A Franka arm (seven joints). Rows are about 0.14 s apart.
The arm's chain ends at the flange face. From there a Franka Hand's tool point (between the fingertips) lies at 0.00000 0.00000 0.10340 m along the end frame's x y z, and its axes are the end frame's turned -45 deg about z.
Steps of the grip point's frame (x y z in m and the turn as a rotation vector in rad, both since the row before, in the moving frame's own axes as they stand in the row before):
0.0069 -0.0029 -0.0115 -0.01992 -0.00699 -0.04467
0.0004 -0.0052 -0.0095 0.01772 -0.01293 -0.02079
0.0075 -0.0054 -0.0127 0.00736 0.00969 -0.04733
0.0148 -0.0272 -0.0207 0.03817 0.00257 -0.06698
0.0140 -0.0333 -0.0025 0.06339 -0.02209 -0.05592
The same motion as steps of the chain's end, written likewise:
0.0018 -0.0089 -0.0115 -0.01903 0.00914 -0.04467
-0.0011 -0.0036 -0.0095 0.00339 -0.02167 -0.02079
0.0013 -0.0079 -0.0127 0.01206 0.00165 -0.04733
-0.0061 -0.0268 -0.0206 0.02881 -0.02517 -0.06698
-0.0073 -0.0306 -0.0023 0.02920 -0.06044 -0.05592

